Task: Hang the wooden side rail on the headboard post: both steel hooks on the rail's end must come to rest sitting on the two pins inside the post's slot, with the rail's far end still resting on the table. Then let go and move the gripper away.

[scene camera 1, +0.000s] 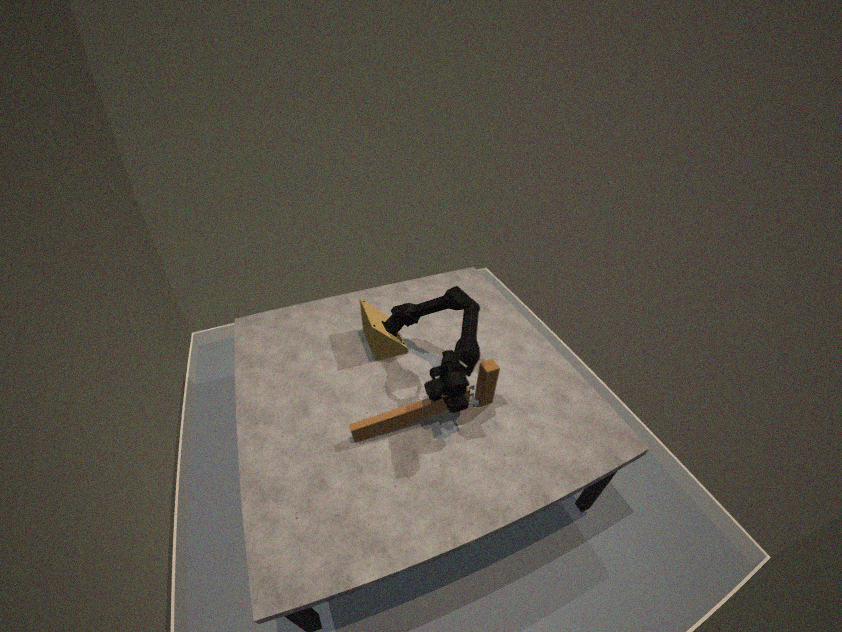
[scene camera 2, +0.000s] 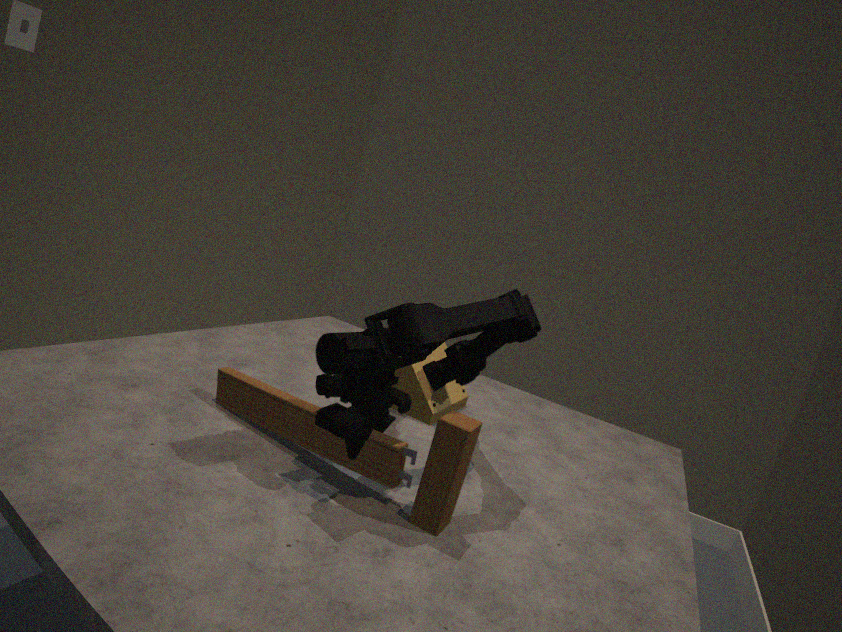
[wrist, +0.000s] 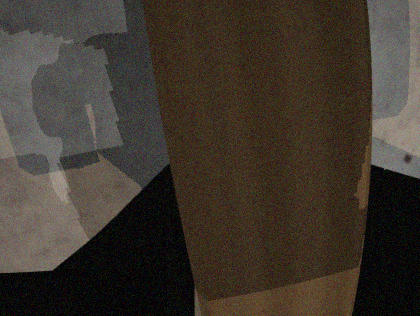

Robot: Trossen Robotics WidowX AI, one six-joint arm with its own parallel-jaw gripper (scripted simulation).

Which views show the wooden side rail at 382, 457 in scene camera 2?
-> Scene camera 1, scene camera 2 and the wrist view: all of them.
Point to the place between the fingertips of my gripper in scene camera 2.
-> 356, 456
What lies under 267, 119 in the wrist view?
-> A wooden side rail.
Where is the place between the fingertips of my gripper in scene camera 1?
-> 446, 403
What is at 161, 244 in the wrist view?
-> My gripper.
